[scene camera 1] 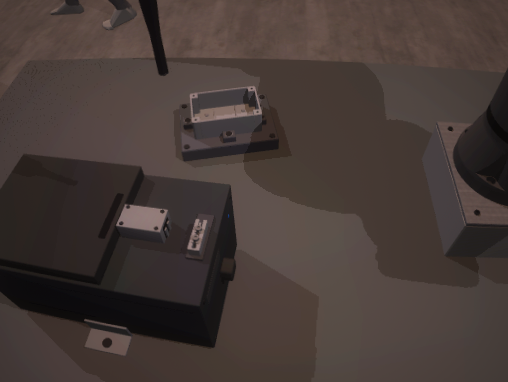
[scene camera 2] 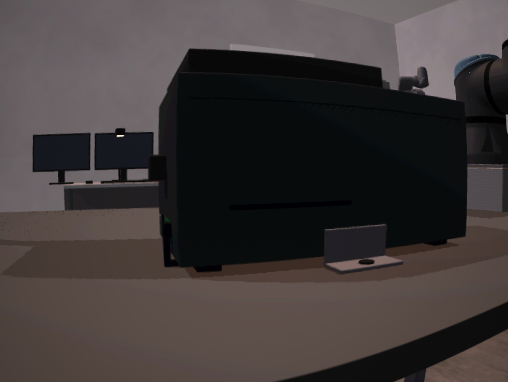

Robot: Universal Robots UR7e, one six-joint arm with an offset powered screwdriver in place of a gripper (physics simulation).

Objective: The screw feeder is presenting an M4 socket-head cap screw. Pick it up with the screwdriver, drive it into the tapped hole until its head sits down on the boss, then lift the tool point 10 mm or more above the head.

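Observation:
The black box-shaped screw feeder (scene camera 1: 165, 280) (scene camera 2: 310, 150) stands at the lower left in scene camera 1 and fills the middle of scene camera 2. On its top is a pale slotted block (scene camera 1: 198, 237) with small round shapes; no screw can be made out for certain. A light grey open housing (scene camera 1: 227, 125) with holes at its corners sits on a dark fixture plate (scene camera 1: 230, 149). My screwdriver (scene camera 1: 163, 73) shows as a black rod hanging from the top edge, its tip up and left of the housing, apart from it. Whether a screw is on the tip cannot be told. The screwdriver does not show in scene camera 2.
A white block (scene camera 1: 142, 221) stands on the feeder's top. A small angle bracket (scene camera 1: 107, 343) (scene camera 2: 364, 262) lies beside the feeder. The arm's base (scene camera 1: 482, 165) stands on a pedestal (scene camera 1: 452, 215) at the right. Two monitors (scene camera 2: 61, 152) (scene camera 2: 123, 151) stand far behind.

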